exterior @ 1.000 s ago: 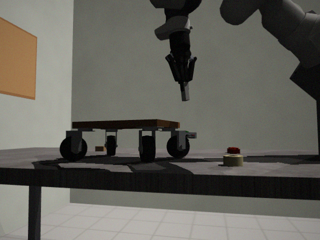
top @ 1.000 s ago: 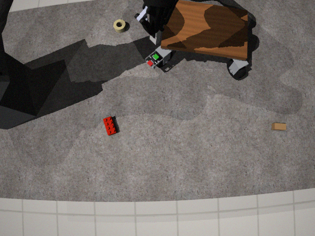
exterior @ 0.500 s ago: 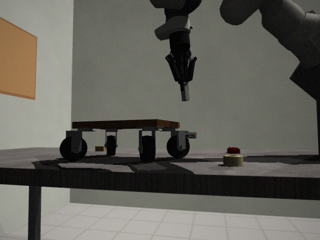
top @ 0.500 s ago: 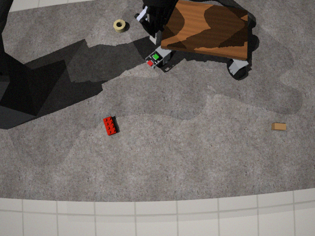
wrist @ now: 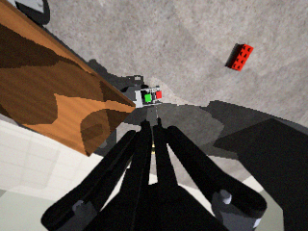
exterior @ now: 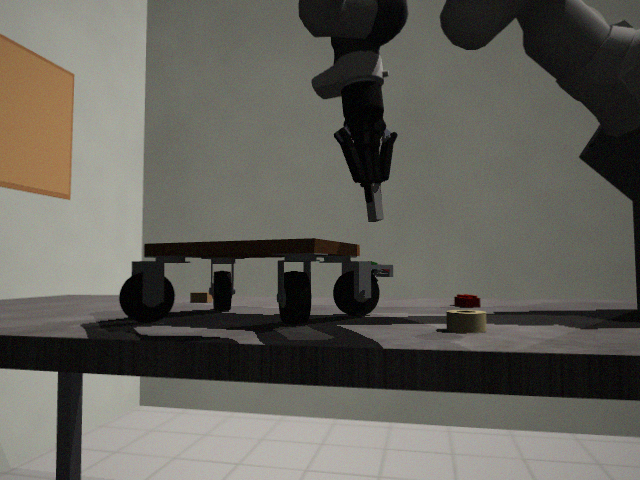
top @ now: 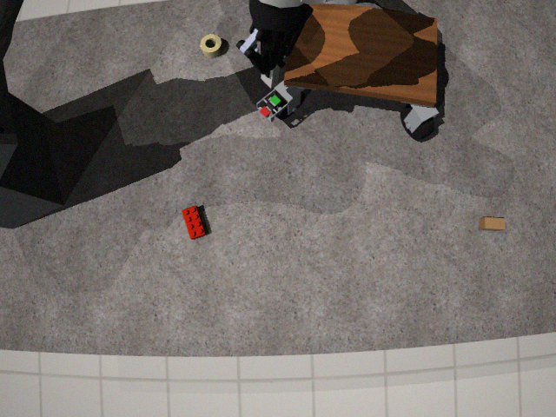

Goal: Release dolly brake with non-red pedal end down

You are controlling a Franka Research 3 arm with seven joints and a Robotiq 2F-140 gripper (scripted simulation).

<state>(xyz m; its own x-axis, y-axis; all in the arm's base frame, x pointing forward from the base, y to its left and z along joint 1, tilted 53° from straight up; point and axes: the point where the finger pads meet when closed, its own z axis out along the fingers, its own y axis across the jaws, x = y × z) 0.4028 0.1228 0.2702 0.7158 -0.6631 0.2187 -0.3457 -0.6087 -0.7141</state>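
Now: hand 12 cm above the brake pedal and 1 cm to the left of it. Round my hand: red toy brick 28 cm to the right, 19 cm below, 6 cm behind; tape roll 21 cm behind, 19 cm below, 11 cm to the left; tan block 53 cm ahead, 19 cm below, 3 cm to the right.
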